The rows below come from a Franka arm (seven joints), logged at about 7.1 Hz.
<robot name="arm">
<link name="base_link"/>
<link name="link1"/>
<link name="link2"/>
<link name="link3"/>
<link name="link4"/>
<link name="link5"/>
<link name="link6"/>
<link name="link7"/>
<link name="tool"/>
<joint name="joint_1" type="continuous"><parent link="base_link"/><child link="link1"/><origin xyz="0.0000 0.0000 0.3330" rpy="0.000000 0.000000 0.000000"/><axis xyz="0 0 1"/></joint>
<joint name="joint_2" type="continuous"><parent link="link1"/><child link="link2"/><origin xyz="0.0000 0.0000 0.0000" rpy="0.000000 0.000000 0.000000"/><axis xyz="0 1 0"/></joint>
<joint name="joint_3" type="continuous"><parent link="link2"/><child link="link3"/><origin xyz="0.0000 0.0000 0.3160" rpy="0.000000 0.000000 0.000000"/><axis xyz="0 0 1"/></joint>
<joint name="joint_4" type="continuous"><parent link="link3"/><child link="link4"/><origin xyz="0.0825 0.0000 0.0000" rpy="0.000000 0.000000 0.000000"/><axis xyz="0 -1 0"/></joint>
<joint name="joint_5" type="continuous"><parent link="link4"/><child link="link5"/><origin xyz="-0.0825 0.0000 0.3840" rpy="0.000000 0.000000 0.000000"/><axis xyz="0 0 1"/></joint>
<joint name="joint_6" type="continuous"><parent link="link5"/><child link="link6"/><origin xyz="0.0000 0.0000 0.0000" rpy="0.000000 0.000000 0.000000"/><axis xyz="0 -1 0"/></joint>
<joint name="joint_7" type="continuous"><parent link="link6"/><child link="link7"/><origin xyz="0.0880 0.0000 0.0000" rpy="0.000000 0.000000 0.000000"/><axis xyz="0 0 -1"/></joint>
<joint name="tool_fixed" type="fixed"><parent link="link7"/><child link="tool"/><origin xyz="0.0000 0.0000 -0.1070" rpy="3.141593 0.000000 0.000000"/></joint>
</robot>
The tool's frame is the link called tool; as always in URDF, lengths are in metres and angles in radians. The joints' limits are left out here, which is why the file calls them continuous.
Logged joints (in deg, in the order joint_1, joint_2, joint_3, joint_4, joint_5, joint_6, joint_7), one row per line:
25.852, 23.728, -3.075, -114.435, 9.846, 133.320, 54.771
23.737, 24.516, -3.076, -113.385, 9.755, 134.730, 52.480
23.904, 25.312, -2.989, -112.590, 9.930, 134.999, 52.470
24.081, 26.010, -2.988, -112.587, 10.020, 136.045, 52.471
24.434, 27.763, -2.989, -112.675, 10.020, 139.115, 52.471
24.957, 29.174, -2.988, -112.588, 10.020, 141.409, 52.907
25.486, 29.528, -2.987, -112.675, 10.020, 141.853, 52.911
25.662, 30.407, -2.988, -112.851, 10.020, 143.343, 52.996
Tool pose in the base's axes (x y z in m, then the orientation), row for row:
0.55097, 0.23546, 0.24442, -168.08, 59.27, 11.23
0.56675, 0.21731, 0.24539, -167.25, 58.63, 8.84
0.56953, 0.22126, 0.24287, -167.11, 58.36, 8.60
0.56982, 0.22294, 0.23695, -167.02, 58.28, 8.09
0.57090, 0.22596, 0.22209, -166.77, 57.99, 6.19
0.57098, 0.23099, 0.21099, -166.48, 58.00, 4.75
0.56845, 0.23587, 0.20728, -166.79, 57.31, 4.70
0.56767, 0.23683, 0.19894, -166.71, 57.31, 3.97
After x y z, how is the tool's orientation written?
As a rotation vector, in degrees.
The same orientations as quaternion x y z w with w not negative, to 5 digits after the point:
-0.94114, 0.33188, 0.06288, 0.01241
-0.94229, 0.33032, 0.04980, 0.02226
-0.94269, 0.32922, 0.04851, 0.02429
-0.94288, 0.32901, 0.04567, 0.02547
-0.94355, 0.32809, 0.03502, 0.02903
-0.94351, 0.32871, 0.02692, 0.03178
-0.94493, 0.32468, 0.02663, 0.03120
-0.94496, 0.32485, 0.02250, 0.03202

